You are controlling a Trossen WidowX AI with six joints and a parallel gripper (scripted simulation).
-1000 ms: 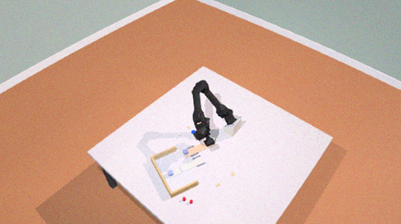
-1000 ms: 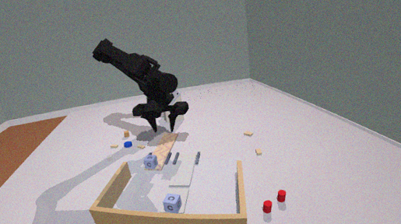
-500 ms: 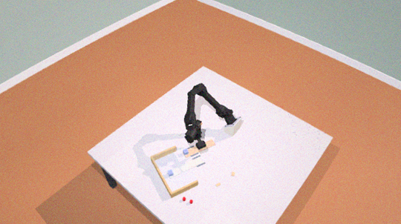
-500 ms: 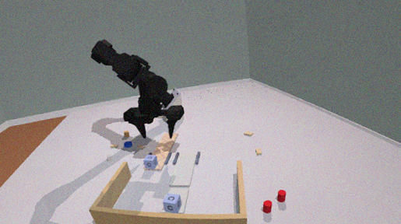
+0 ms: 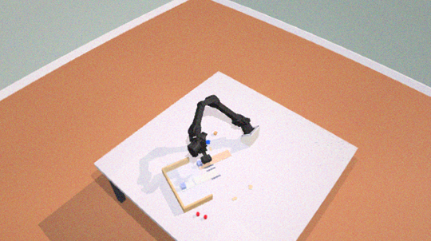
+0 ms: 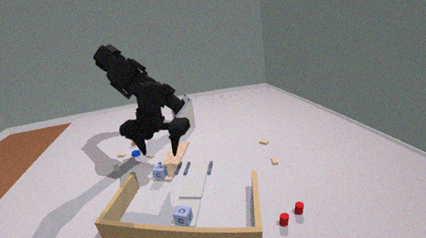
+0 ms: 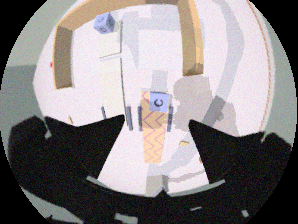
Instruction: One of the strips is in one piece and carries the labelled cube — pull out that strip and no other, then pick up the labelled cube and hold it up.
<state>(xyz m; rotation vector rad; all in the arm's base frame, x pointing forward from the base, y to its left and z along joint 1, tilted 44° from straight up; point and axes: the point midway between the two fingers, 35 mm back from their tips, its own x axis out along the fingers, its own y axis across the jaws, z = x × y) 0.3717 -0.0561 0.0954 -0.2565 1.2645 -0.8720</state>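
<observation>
My gripper tip is now 8 cm past the wooden strip, 6 cm above it and 4 cm to the right of it. The rest, counted from my gripper tip: blue disc: 17 cm behind, 9 cm to the right, 6 cm below.
</observation>
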